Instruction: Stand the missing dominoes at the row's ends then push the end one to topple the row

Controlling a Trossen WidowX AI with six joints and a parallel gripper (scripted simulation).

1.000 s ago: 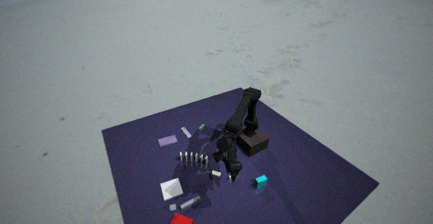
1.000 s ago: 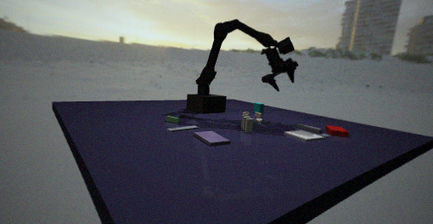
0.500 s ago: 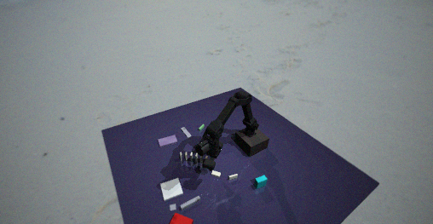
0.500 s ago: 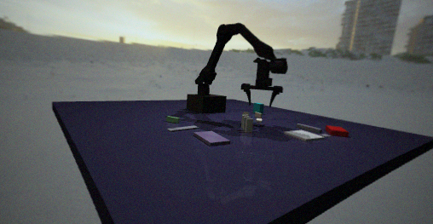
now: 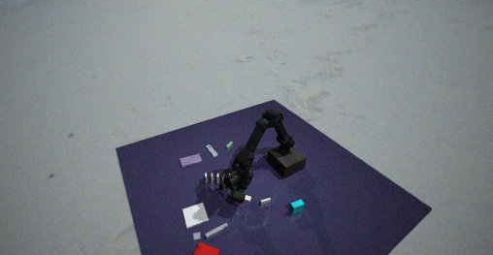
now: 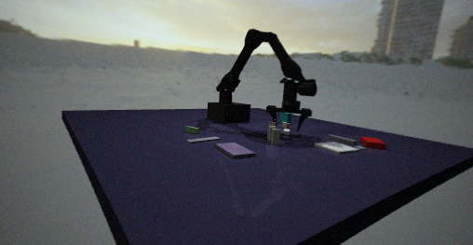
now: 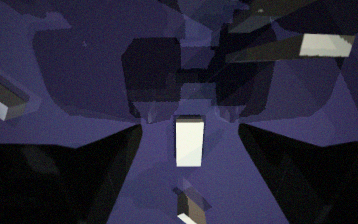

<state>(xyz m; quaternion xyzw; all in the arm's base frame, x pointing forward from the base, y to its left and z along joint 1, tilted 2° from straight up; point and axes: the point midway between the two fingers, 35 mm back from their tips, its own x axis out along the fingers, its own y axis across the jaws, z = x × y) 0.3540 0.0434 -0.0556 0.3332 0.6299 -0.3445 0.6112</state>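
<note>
The grey bar is 210 mm ahead of my gripper tip and 70 mm to the left of it. Round my gripper tip: cube: 230 mm to the left, 160 mm behind, 20 mm above; grey square: 290 mm ahead, 30 mm to the left, 10 mm below; white plate: 240 mm ahead, 60 mm to the right, 10 mm below.
</note>
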